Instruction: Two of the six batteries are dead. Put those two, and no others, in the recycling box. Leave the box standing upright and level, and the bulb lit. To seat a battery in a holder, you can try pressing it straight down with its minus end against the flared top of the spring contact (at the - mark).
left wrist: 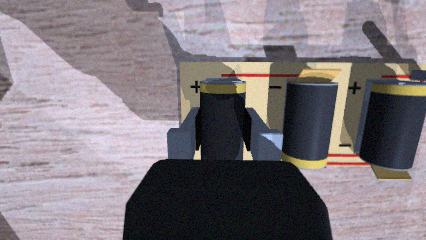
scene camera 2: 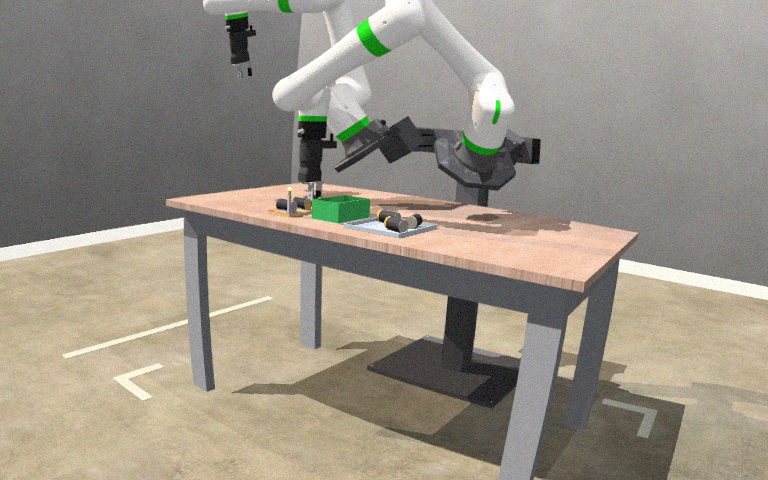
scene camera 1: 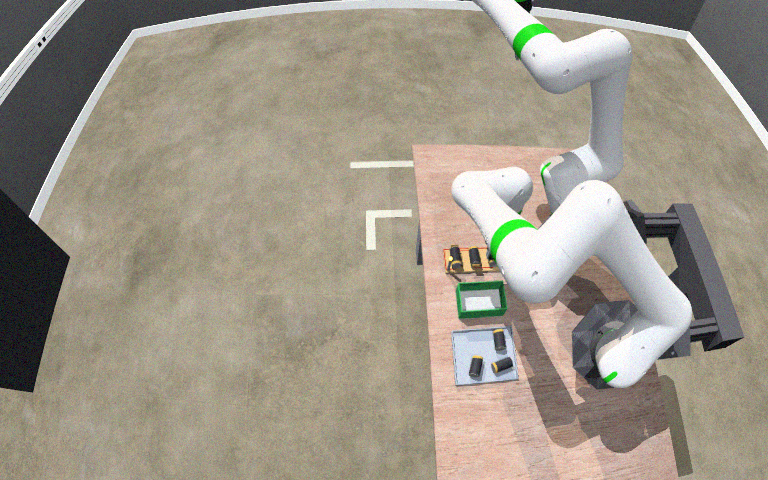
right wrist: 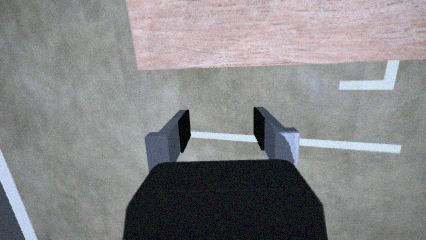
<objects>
grey tray: scene camera 2; scene camera 1; not seen in the left wrist view (out of frame); not seen in the right wrist view (out of frame)
same spot on grey tray: (scene camera 2: 372, 225) = (scene camera 1: 476, 341)
</objects>
